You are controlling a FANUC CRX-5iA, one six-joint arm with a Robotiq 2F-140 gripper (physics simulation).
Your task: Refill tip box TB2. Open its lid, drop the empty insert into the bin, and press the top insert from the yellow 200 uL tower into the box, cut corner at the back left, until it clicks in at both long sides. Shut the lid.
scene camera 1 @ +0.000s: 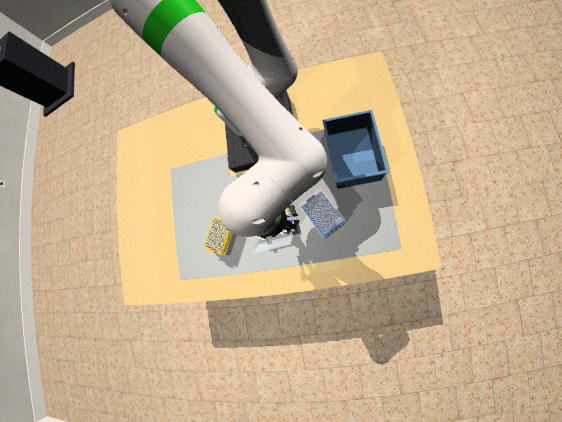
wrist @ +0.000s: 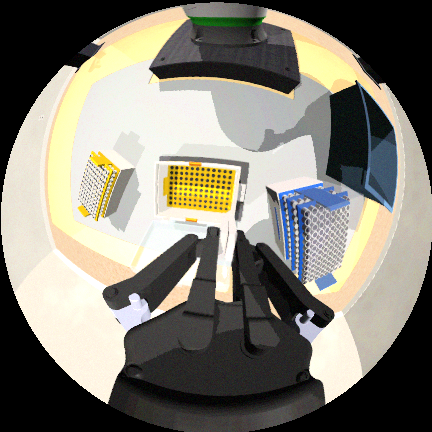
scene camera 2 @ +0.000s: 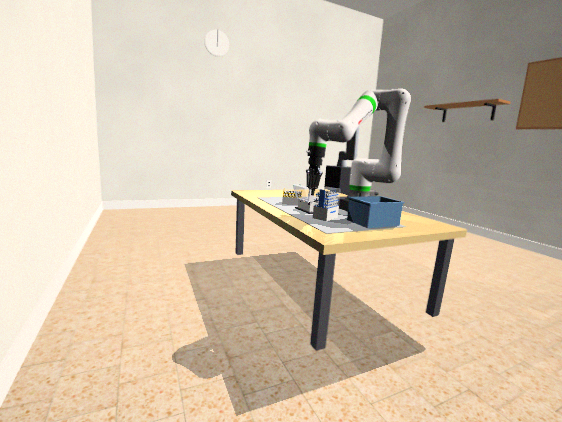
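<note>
The tip box (scene camera 2: pixel 304 204) (wrist: pixel 233 199) stands open on the mat, largely hidden by the arm in scene camera 1. Its clear lid (scene camera 1: pixel 274 243) (wrist: pixel 172 239) is folded out on the front side. The yellow insert (wrist: pixel 200 188) with dark, empty holes lies inside the box; its seating cannot be judged. The yellow tower (scene camera 1: pixel 218 236) (scene camera 2: pixel 291 196) (wrist: pixel 95 186), holding stacked tip inserts, stands left of the box. My gripper (wrist: pixel 226 223) is shut and empty, its fingertips near the box's front right in the wrist view. The bin (scene camera 1: pixel 362 181) (scene camera 2: pixel 385 214) (wrist: pixel 382 167) is at the right.
The blue tower (scene camera 1: pixel 322 214) (scene camera 2: pixel 327 202) (wrist: pixel 326 237) stands right of the box, close to the gripper. The dark robot base plate (scene camera 1: pixel 242 163) (wrist: pixel 225 62) is behind the box. The grey mat (scene camera 1: pixel 195 195) (wrist: pixel 145 107) lies on the yellow table (scene camera 1: pixel 145 200).
</note>
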